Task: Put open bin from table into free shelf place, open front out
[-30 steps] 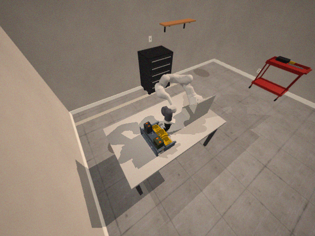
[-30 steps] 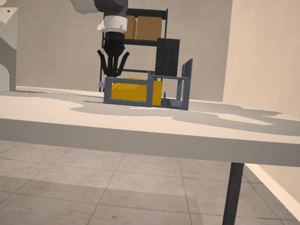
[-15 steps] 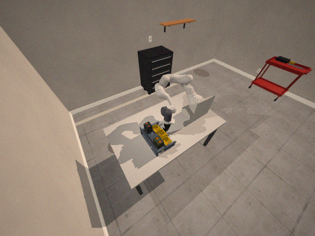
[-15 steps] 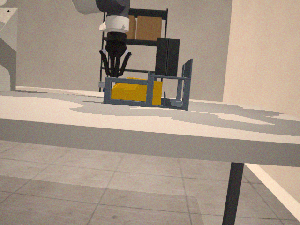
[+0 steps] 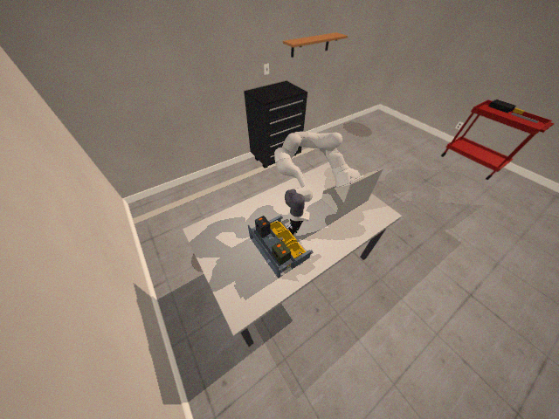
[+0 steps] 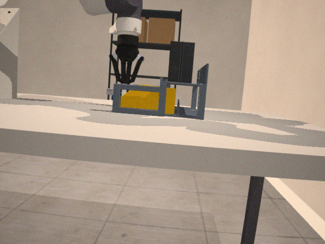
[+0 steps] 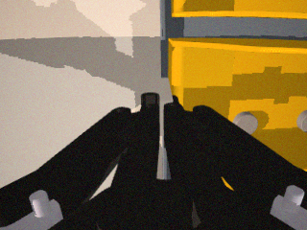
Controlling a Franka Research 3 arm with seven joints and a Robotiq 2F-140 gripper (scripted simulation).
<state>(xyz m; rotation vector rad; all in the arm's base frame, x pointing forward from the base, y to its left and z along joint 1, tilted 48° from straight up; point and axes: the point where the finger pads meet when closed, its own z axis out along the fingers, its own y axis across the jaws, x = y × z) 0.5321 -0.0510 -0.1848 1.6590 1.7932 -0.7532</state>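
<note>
The grey shelf lip lies 4 cm below my hand and 1 cm to the left of it.
</note>
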